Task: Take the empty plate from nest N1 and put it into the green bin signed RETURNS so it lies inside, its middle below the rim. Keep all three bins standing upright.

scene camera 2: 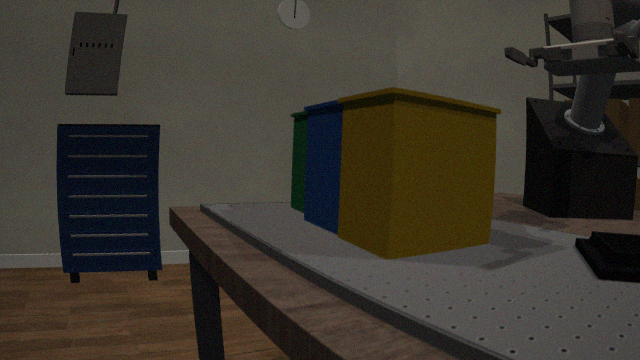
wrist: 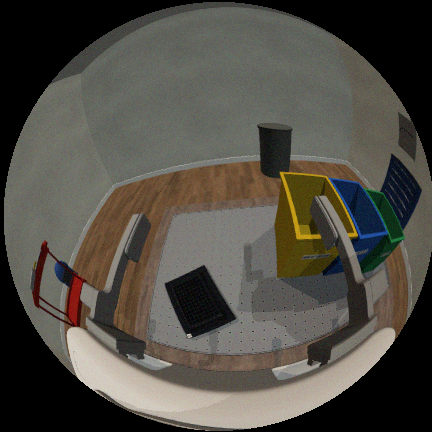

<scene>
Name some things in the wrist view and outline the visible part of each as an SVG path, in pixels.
My gripper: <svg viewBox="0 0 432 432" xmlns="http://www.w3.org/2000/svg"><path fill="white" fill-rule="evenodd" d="M384 269L380 268L368 278L362 276L354 248L339 216L325 195L315 195L312 198L309 212L315 222L325 249L328 250L335 245L338 251L348 288L348 324L338 331L308 344L308 357L288 364L246 371L217 371L183 366L144 353L145 341L113 325L114 309L117 305L128 259L134 262L139 261L151 226L144 213L132 214L115 251L104 288L99 290L87 282L82 283L80 300L90 308L90 313L85 318L87 329L73 326L68 328L66 332L70 359L77 378L110 402L145 418L177 427L198 430L239 430L277 423L305 413L344 391L364 375L392 344L395 337L393 328L383 327L374 330L376 313L373 312L373 304L387 290Z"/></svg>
A green bin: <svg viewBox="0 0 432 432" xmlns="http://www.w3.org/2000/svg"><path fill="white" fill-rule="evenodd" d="M368 188L363 189L376 207L388 234L384 235L359 262L361 273L377 267L394 250L399 242L405 238L399 221L383 192Z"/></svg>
A blue bin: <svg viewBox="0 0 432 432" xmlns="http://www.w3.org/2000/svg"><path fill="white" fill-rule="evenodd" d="M339 254L322 270L322 276L344 271ZM327 177L341 198L358 235L356 238L351 238L350 241L359 263L388 232L376 207L359 182Z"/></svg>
A yellow bin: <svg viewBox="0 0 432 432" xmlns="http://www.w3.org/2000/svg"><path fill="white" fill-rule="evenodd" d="M279 171L281 182L274 221L276 277L319 274L338 255L338 251L335 245L328 250L324 247L321 236L309 212L313 196L325 195L328 198L350 240L358 236L341 198L326 175Z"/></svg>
A black plate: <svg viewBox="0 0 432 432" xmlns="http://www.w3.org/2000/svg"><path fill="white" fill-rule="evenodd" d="M200 272L170 284L176 303L190 330L225 316Z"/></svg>
</scene>
